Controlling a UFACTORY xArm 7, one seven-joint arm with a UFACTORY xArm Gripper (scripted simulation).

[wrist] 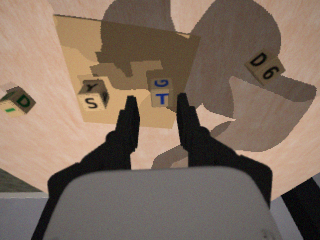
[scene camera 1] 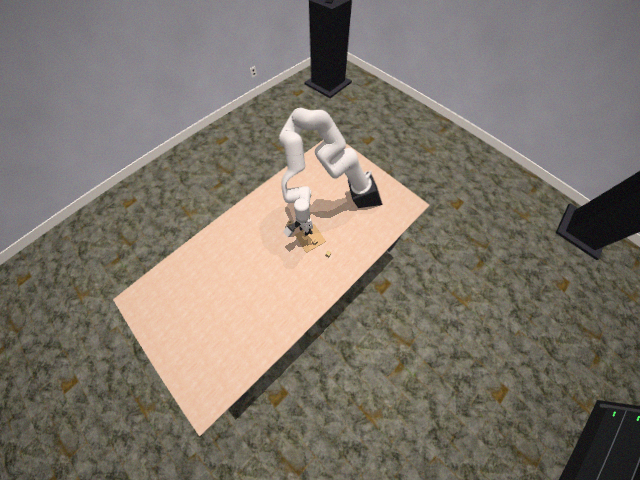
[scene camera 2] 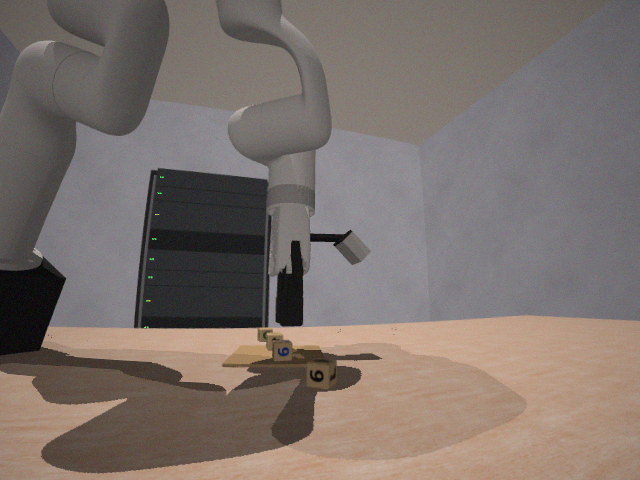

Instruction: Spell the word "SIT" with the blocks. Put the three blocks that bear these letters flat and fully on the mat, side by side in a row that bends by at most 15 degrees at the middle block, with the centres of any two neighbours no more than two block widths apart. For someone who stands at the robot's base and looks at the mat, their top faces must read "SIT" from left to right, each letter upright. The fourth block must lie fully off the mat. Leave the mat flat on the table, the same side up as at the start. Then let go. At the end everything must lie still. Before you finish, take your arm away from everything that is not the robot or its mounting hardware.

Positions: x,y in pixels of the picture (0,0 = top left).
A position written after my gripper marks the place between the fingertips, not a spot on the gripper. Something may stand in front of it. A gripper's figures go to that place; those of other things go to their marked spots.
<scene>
My gripper (wrist: 157,106): 0.14 m from the lens. A block (wrist: 265,66): 0.19 m from the lens. A block (wrist: 93,96): 0.17 m from the lens. A tan mat (wrist: 125,57): 0.17 m from the lens.
</scene>
